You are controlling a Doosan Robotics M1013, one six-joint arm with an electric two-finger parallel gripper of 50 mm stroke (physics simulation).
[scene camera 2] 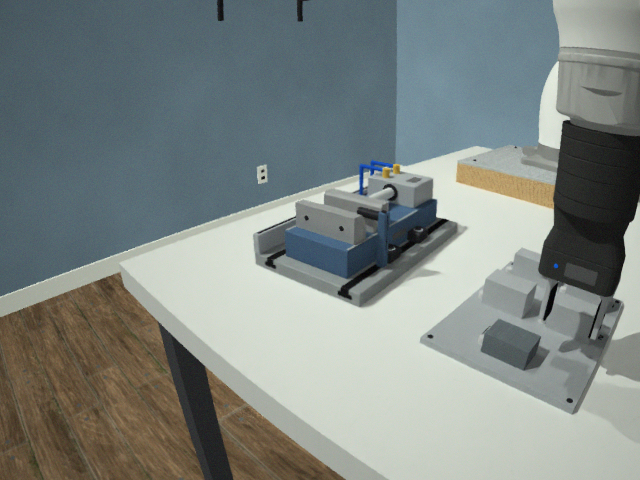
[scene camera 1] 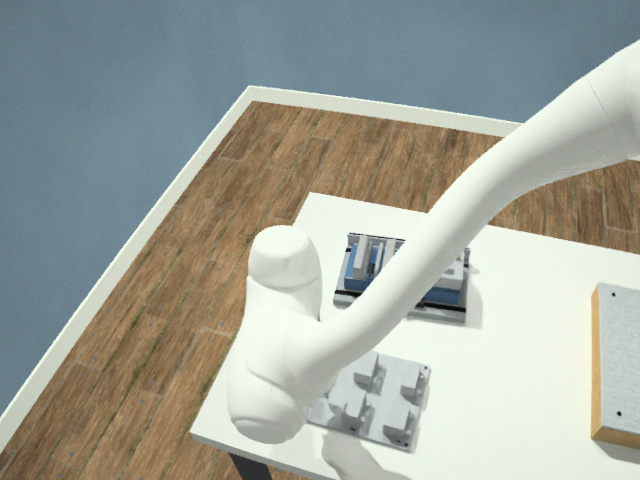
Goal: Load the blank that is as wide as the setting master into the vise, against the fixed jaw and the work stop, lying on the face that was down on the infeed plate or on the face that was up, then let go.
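The blue and grey vise (scene camera 1: 358,276) (scene camera 2: 332,248) stands at the middle of the white table (scene camera 1: 509,381) (scene camera 2: 270,333); I see no blank between its jaws. The grey infeed plate (scene camera 1: 391,381) (scene camera 2: 456,333) lies nearer the front. It carries several light grey blanks, among them one (scene camera 2: 508,292) beside my gripper, and a darker block (scene camera 2: 510,344) at its front corner. My gripper (scene camera 2: 550,307) is open and empty. It hangs low over the plate at the right edge of scene camera 2, one finger beside the light blank. In scene camera 1 the arm hides it.
The white arm (scene camera 1: 413,267) crosses over the vise and part of the plate in scene camera 1. The robot's raised base block (scene camera 2: 499,178) stands at the far right of the table. The table's front edge and a dark leg (scene camera 2: 194,405) are on the left.
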